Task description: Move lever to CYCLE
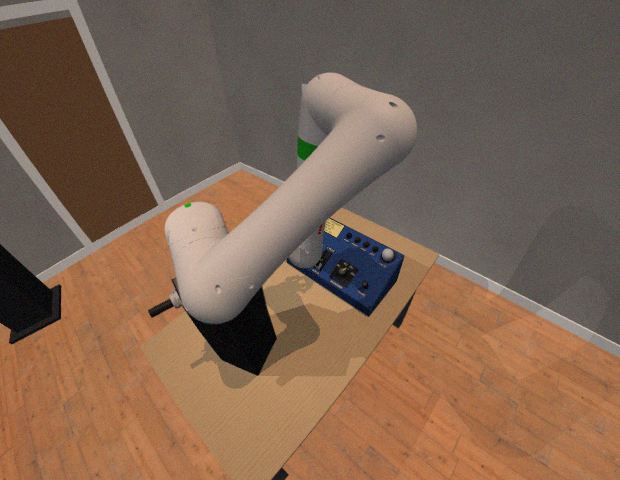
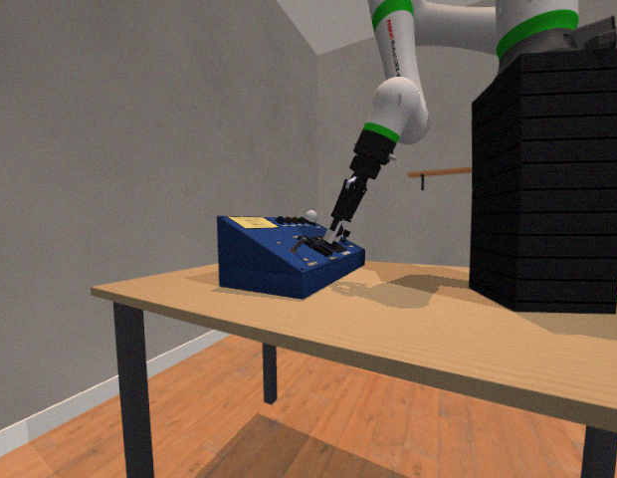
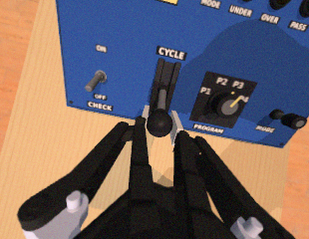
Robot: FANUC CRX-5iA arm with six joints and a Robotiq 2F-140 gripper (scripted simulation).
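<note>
Right now my hand is 10 cm short of the blue console, 4 cm to the left of it and 5 cm above it. From my hand the other things lie so: rotary program selector 9 cm ahead, 11 cm to the right, 3 cm below; then black lever 3 cm ahead, 1 cm to the left, 2 cm below; then small toggle 3 cm ahead, 13 cm to the left, 3 cm below.
</note>
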